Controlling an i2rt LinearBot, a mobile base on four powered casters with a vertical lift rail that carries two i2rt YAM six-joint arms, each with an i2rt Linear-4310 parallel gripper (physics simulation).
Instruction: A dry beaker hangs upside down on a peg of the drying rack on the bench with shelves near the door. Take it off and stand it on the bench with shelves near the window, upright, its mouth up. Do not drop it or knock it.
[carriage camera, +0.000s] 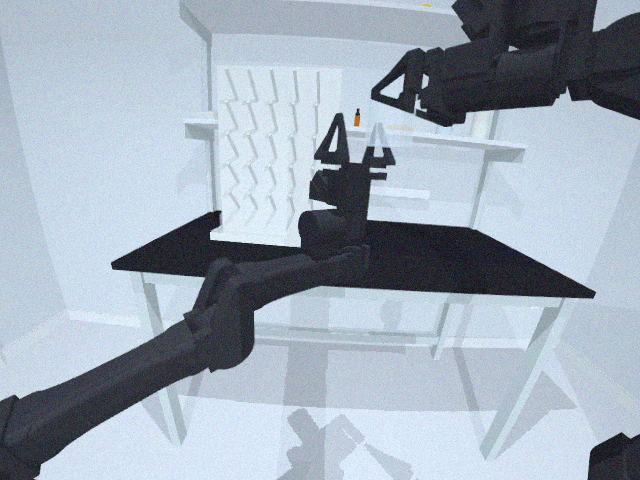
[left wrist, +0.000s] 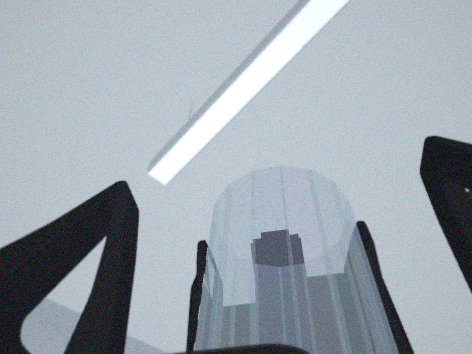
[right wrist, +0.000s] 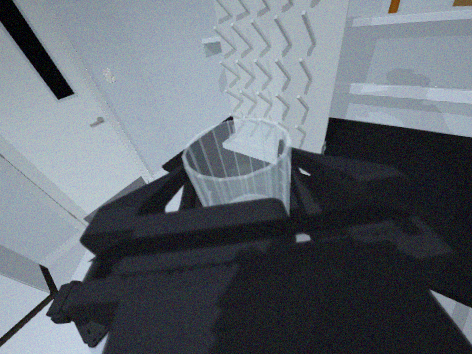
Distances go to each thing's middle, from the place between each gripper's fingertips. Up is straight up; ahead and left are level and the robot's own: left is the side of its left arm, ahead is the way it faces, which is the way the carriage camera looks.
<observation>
Now: the clear glass beaker (carriage camera: 389, 127) 2 cm below my right hand, 1 cm to the right of it and 1 cm behind it.
The clear glass beaker is 50 mm behind my left hand and 40 mm to the right of it.
</observation>
